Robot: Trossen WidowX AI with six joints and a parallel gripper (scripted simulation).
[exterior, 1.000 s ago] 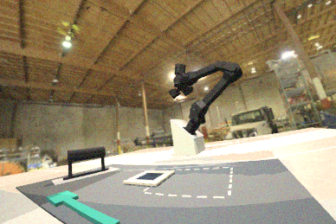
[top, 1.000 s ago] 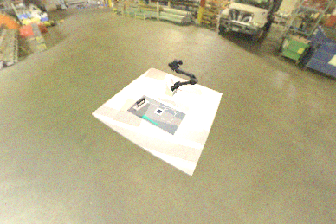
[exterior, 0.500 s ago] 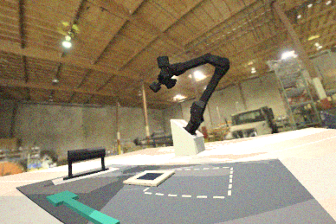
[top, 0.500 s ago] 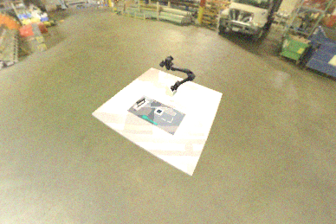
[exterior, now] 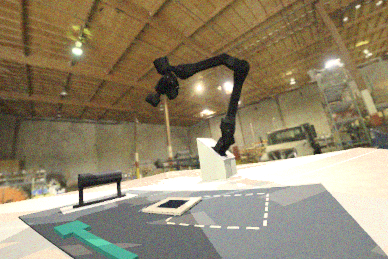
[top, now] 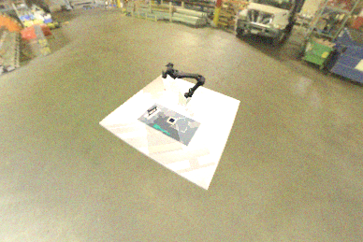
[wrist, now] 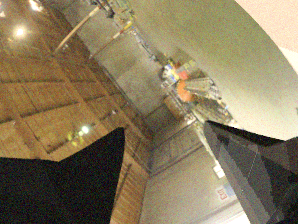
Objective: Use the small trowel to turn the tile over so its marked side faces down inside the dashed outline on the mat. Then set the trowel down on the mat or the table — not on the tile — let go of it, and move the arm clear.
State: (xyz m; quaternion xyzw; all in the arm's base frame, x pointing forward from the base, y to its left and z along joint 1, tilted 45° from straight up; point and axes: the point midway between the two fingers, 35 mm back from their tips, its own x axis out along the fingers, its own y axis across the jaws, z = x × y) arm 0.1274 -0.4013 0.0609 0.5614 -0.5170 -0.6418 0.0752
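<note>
The dark mat is 30 cm ahead of my gripper tip, 30 cm to the left of it and 46 cm below it. Round my gripper tip: tile: 27 cm ahead, 32 cm to the left, 44 cm below; then teal T-shaped piece: 44 cm ahead, 29 cm to the left, 44 cm below.
</note>
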